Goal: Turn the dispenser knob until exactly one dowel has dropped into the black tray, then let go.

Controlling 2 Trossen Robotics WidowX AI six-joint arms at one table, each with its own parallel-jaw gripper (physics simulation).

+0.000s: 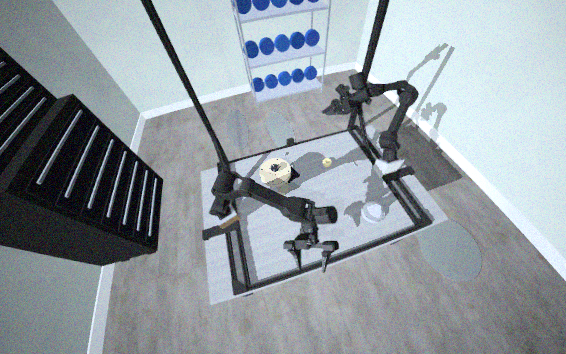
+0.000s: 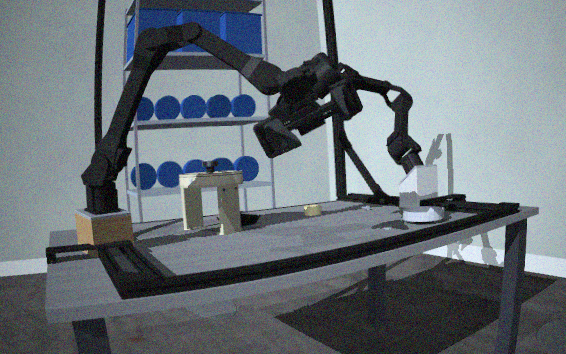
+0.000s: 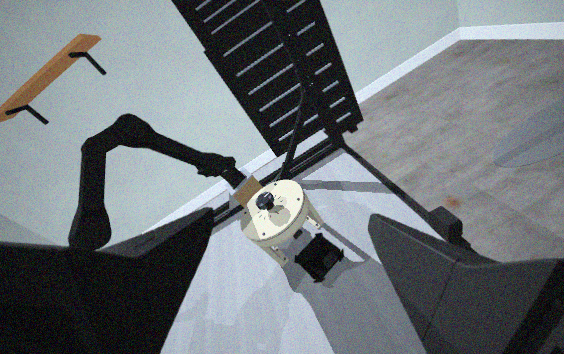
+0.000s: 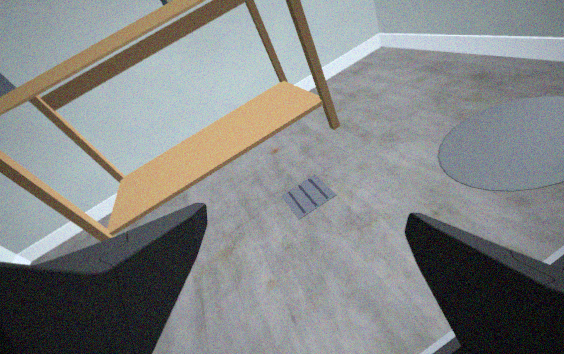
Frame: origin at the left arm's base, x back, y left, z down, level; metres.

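Seen in the pictures: left gripper, fingertip midpoint: (image 1: 323, 113) (image 3: 292, 218); right gripper, fingertip midpoint: (image 1: 311, 271) (image 2: 324, 129) (image 4: 306, 218); left arm's base, link origin: (image 1: 390, 159) (image 2: 417, 173); right arm's base, link origin: (image 1: 223, 211) (image 2: 101, 210) (image 3: 237, 180).
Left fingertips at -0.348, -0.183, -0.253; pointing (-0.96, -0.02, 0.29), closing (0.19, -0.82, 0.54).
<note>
Offsets run from my left fingertips to a thing's top centre, as dx, dy, dz. Level surfaces: height alone.
The cream round dispenser {-0.280, +0.095, +0.207} (image 1: 266, 176) (image 2: 229, 202) (image 3: 291, 197) stands upright on legs on the table. Its dark knob {-0.280, +0.095, +0.179} (image 1: 274, 167) (image 2: 210, 165) (image 3: 265, 201) is on top, near the middle of the disc. The black tray {-0.198, +0.061, +0.330} (image 1: 295, 174) (image 2: 249, 219) (image 3: 319, 256) lies on the table beside the dispenser's legs; its inside is too dark to show whether a dowel lies there. My left gripper (image 1: 331, 99) (image 3: 292, 218) is open and empty, raised at the back right, apart from the dispenser. My right gripper (image 1: 312, 270) (image 2: 314, 134) (image 4: 306, 218) is open and empty, high above the table's front edge.
A small yellow cylinder {+0.044, +0.040, +0.329} (image 1: 327, 162) (image 2: 312, 210) lies right of the dispenser. A white round dish {+0.142, +0.408, +0.322} (image 1: 372, 213) (image 2: 423, 215) is near the right side. Black rails edge the table {dz +0.354} (image 1: 320, 192), and tall black posts rise at its back corners. My right arm reaches across the front left.
</note>
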